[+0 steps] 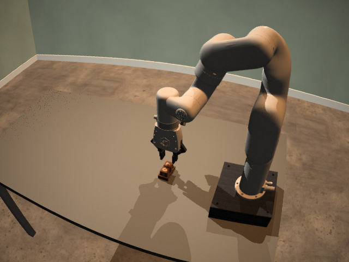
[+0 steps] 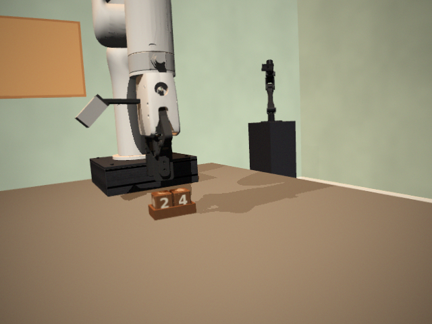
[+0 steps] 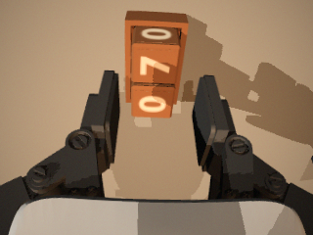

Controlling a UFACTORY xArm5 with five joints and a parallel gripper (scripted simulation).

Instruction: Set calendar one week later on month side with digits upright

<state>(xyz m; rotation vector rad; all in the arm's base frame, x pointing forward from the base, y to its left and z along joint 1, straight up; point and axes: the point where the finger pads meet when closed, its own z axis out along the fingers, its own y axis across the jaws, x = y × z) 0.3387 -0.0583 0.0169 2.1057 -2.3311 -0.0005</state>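
Now: the brown tray 8 cm below my hand and 2 cm to the left of it.
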